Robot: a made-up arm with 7 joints. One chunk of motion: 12 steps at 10 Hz.
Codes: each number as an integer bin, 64 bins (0 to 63) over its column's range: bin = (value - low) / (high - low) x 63, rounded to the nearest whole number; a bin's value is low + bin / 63 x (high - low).
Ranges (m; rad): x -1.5..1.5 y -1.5..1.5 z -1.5..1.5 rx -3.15..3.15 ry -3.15..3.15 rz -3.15..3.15
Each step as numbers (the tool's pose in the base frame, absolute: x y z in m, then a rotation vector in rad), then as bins.
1 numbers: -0.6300 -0.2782 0.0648 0.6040 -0.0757 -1.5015
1 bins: 18 26 33 38 31 16
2 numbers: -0.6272 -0.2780 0.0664 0.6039 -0.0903 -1.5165
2 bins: 18 26 33 38 31 16
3 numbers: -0.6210 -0.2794 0.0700 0.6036 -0.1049 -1.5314
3 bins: 18 26 33 38 30 16
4 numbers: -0.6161 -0.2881 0.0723 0.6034 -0.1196 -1.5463
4 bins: 19 25 33 38 30 16
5 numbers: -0.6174 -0.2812 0.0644 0.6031 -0.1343 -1.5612
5 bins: 19 26 33 38 30 16
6 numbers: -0.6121 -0.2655 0.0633 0.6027 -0.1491 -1.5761
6 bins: 19 26 33 38 30 16
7 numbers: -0.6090 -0.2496 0.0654 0.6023 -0.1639 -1.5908
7 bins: 19 26 33 38 30 16
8 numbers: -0.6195 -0.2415 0.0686 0.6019 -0.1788 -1.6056
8 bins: 18 26 33 38 30 15
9 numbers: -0.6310 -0.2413 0.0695 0.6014 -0.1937 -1.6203
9 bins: 18 26 33 38 30 15
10 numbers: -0.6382 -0.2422 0.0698 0.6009 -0.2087 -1.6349
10 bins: 18 26 33 38 29 15
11 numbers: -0.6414 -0.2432 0.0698 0.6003 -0.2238 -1.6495
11 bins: 18 26 33 38 29 15
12 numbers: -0.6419 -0.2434 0.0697 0.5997 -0.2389 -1.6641
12 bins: 18 26 33 37 29 15
